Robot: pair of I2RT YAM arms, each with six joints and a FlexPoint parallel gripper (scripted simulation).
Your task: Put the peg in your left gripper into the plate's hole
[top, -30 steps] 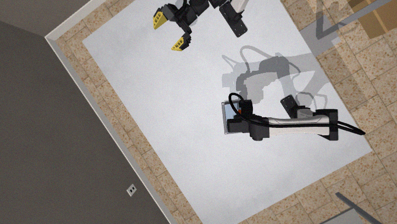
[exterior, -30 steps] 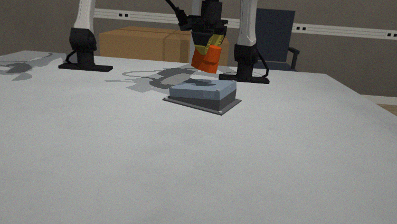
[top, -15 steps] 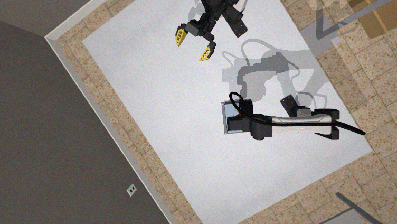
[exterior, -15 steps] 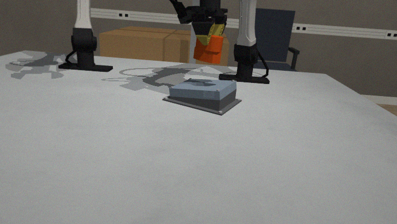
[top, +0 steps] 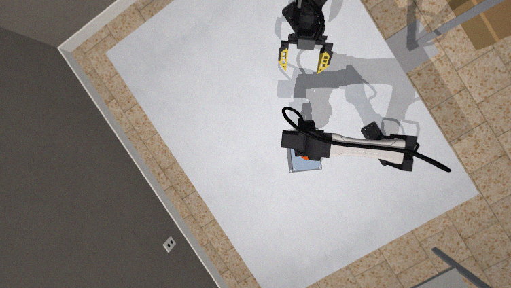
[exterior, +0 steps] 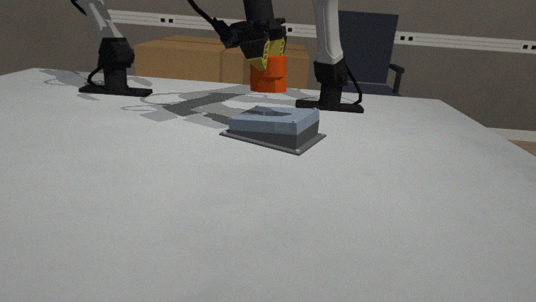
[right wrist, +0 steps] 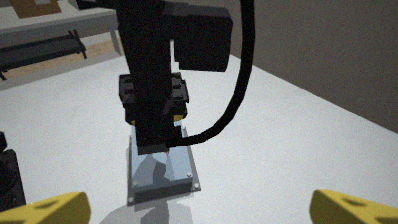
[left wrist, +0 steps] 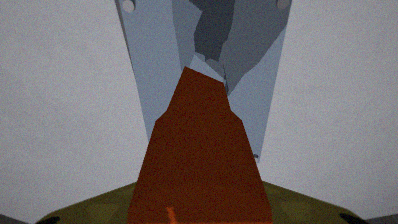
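Observation:
My left hand is 12 cm above the blue plate and 2 cm to the right of it. Round my left hand: grey base: 13 cm below, 3 cm to the left; then orange peg: 2 cm below.

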